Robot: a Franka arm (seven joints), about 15 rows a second.
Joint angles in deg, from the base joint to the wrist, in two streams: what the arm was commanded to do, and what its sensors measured. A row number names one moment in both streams.
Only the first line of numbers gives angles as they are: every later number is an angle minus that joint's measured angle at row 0.
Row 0, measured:
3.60 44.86 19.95 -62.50 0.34 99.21 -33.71
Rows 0 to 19, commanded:
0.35 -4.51 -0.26 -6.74 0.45 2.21 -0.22
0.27 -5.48 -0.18 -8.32 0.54 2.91 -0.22
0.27 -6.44 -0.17 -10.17 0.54 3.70 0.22
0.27 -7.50 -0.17 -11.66 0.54 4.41 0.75
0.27 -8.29 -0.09 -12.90 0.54 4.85 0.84
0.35 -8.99 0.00 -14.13 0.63 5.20 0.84
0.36 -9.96 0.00 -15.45 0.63 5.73 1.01
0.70 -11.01 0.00 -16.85 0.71 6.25 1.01
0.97 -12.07 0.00 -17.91 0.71 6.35 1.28
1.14 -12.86 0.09 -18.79 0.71 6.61 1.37
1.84 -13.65 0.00 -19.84 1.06 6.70 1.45
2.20 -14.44 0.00 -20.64 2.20 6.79 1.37
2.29 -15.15 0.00 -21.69 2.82 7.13 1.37
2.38 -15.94 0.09 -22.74 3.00 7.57 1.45
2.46 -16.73 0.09 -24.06 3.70 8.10 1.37
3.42 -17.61 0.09 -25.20 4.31 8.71 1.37
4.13 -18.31 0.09 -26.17 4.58 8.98 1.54
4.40 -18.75 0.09 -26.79 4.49 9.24 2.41
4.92 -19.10 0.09 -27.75 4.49 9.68 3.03
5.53 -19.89 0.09 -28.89 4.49 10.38 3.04
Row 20, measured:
4.05 -16.37 0.69 -24.15 3.09 8.23 1.53
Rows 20 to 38, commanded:
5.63 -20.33 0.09 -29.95 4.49 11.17 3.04
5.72 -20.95 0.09 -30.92 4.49 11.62 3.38
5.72 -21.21 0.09 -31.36 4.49 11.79 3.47
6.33 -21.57 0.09 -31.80 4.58 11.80 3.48
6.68 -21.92 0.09 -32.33 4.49 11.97 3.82
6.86 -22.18 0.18 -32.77 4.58 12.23 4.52
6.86 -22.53 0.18 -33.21 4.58 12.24 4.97
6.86 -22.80 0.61 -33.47 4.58 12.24 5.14
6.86 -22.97 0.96 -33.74 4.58 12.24 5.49
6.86 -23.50 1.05 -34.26 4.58 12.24 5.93
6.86 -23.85 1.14 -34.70 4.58 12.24 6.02
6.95 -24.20 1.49 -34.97 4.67 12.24 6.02
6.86 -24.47 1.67 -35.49 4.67 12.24 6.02
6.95 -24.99 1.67 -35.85 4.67 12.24 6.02
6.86 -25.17 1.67 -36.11 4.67 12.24 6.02
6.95 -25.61 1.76 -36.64 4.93 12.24 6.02
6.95 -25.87 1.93 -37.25 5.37 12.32 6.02
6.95 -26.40 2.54 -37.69 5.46 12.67 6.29
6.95 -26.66 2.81 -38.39 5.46 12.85 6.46
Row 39, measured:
6.50 -23.59 2.30 -34.66 4.05 11.49 4.86
